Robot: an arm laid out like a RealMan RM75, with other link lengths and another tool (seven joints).
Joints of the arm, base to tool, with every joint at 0 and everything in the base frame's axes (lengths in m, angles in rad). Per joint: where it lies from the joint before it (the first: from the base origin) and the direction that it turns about. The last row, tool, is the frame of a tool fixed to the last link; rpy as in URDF.
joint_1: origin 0.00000 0.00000 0.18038 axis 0 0 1
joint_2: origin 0.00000 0.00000 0.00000 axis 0 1 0
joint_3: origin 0.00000 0.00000 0.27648 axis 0 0 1
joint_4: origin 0.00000 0.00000 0.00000 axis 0 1 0
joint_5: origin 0.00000 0.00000 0.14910 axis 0 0 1
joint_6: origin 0.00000 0.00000 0.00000 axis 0 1 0
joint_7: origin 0.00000 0.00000 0.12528 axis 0 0 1
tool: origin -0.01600 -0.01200 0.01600 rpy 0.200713 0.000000 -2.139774
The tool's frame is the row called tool.
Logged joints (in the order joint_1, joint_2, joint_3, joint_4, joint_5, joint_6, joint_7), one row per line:
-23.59 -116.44 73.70 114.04 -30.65 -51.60 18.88
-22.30 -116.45 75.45 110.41 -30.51 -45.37 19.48
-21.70 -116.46 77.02 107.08 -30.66 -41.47 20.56
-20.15 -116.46 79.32 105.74 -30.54 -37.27 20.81
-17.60 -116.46 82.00 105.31 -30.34 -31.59 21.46
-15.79 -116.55 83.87 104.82 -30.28 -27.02 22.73
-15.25 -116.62 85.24 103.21 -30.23 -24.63 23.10
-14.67 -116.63 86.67 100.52 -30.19 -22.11 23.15
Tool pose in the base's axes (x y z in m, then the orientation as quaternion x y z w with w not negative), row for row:
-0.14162 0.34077 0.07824 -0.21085 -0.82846 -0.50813 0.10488
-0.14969 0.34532 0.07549 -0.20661 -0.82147 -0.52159 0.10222
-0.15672 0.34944 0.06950 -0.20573 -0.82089 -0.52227 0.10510
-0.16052 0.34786 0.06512 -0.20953 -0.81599 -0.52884 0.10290
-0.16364 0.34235 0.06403 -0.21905 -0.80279 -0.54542 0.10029
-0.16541 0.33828 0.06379 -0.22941 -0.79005 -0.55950 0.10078
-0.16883 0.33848 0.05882 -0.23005 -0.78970 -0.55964 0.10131
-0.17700 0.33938 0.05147 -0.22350 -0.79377 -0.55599 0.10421
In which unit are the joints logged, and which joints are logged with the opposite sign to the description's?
The joints are logged in degrees. Opposite sign: none.
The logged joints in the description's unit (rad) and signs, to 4 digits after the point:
-0.4117 -2.0323 1.2863 1.9904 -0.5349 -0.9006 0.3295
-0.3892 -2.0324 1.3169 1.9270 -0.5325 -0.7919 0.3400
-0.3787 -2.0326 1.3443 1.8689 -0.5351 -0.7238 0.3588
-0.3517 -2.0326 1.3844 1.8455 -0.5330 -0.6505 0.3632
-0.3072 -2.0326 1.4312 1.8380 -0.5295 -0.5513 0.3745
-0.2756 -2.0342 1.4638 1.8295 -0.5285 -0.4716 0.3967
-0.2662 -2.0354 1.4877 1.8014 -0.5276 -0.4299 0.4032
-0.2560 -2.0356 1.5127 1.7544 -0.5269 -0.3859 0.4040

